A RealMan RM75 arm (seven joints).
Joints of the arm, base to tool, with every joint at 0 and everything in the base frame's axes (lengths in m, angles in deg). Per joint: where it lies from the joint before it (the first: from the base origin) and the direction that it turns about. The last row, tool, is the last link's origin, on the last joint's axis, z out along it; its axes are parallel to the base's.
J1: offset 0 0 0.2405 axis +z
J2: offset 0 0 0 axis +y
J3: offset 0 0 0.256 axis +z
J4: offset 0 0 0 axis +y
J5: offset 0 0 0.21 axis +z
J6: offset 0 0 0 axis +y
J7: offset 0 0 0.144 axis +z
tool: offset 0 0 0
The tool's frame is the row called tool.
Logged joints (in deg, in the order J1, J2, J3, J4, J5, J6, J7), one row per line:
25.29, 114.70, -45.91, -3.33, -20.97, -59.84, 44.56
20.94, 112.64, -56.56, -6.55, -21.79, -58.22, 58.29
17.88, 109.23, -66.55, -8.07, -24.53, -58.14, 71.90
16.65, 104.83, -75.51, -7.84, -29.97, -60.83, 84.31
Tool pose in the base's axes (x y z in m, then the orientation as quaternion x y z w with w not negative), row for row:
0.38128, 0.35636, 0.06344, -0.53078, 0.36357, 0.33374, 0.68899
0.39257, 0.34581, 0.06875, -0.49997, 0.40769, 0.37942, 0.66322
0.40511, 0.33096, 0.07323, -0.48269, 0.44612, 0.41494, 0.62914
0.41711, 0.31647, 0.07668, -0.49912, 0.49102, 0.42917, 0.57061
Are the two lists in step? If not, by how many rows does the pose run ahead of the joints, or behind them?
The pose runs 2 rows behind the joints: the pose in row i belongs to the joints in row i - 2.
